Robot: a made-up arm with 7 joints. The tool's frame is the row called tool.
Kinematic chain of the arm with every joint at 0, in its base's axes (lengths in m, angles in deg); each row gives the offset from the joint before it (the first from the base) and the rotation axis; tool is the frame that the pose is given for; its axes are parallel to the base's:
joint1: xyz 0.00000 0.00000 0.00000 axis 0 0.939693 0.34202
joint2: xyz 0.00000 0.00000 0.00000 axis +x
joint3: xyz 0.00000 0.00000 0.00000 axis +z
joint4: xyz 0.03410 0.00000 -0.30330 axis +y
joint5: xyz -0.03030 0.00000 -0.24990 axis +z
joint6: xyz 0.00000 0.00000 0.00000 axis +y
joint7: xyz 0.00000 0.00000 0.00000 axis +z
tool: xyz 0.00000 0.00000 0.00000
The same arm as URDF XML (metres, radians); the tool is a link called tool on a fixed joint. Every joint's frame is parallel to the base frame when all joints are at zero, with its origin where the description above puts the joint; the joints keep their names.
<robot name="arm">
<joint name="joint1" type="continuous"><parent link="base"/><child link="link1"/><origin xyz="0 0 0"/><axis xyz="0 0.9397 0.342"/></joint>
<joint name="joint2" type="continuous"><parent link="link1"/><child link="link2"/><origin xyz="0 0 0"/><axis xyz="1 0 0"/></joint>
<joint name="joint3" type="continuous"><parent link="link2"/><child link="link3"/><origin xyz="0 0 0"/><axis xyz="0 0 1"/></joint>
<joint name="joint4" type="continuous"><parent link="link3"/><child link="link4"/><origin xyz="0.0341 0 -0.3033"/><axis xyz="0 1 0"/></joint>
<joint name="joint5" type="continuous"><parent link="link4"/><child link="link5"/><origin xyz="-0.0303 0 -0.2499"/><axis xyz="0 0 1"/></joint>
<joint name="joint6" type="continuous"><parent link="link5"/><child link="link6"/><origin xyz="0 0 0"/><axis xyz="0 1 0"/></joint>
<joint name="joint7" type="continuous"><parent link="link6"/><child link="link7"/><origin xyz="0 0 0"/><axis xyz="0 0 1"/></joint>
<joint name="tool_joint" type="fixed"><parent link="link7"/><child link="tool"/><origin xyz="0 0 0"/></joint>
<link name="base"/>
<link name="link1"/>
<link name="link2"/>
<link name="link3"/>
<link name="link4"/>
<link name="link5"/>
<link name="link6"/>
<link name="link7"/>
<link name="tool"/>
</robot>

